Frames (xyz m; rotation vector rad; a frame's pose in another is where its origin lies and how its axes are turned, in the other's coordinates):
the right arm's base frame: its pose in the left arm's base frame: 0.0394 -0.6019 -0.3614 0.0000 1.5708 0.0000
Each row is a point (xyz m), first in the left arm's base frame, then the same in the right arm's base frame.
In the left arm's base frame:
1: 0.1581 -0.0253 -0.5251
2: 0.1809 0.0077 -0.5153
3: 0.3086 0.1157 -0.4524
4: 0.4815 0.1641 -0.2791
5: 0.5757 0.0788 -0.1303
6: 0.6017 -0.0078 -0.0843
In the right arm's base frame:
1: 0.1637 0.5766 0.1187
2: 0.1539 0.6096 0.1415
3: 0.0910 0.7176 0.2692
4: -0.0823 0.7660 0.4421
5: -0.2311 0.6807 0.5363
6: -0.2771 0.5941 0.5623

